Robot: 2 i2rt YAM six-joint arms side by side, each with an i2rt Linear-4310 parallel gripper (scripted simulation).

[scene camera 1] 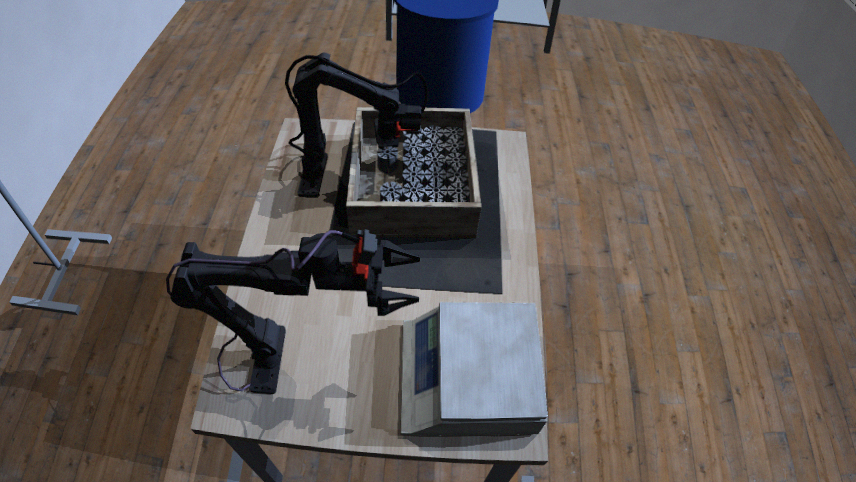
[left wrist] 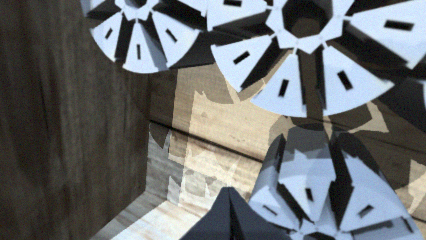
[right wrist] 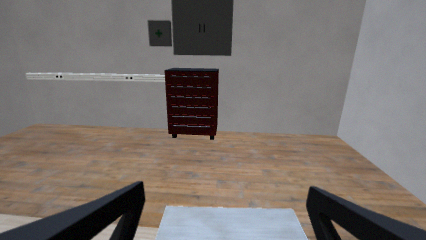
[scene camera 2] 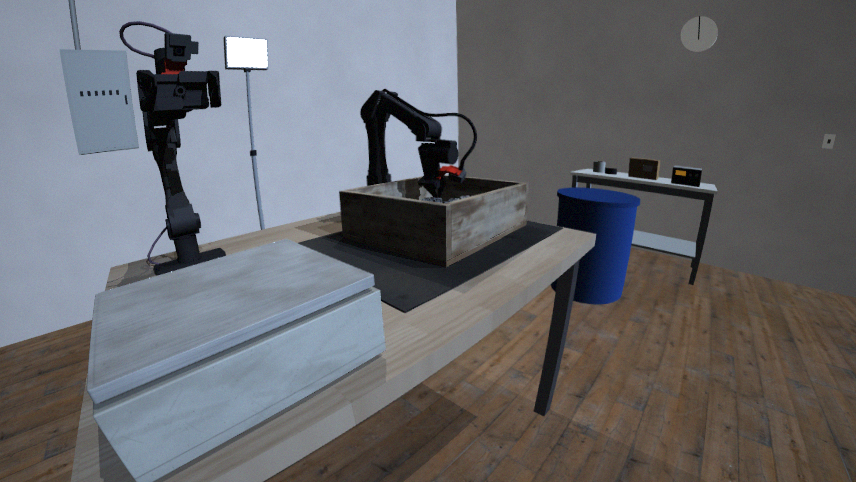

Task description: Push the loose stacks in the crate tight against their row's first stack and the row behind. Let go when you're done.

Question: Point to a wooden crate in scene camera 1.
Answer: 384, 219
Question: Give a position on a dark mat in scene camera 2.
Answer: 405, 283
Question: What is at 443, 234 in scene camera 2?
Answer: A wooden crate.
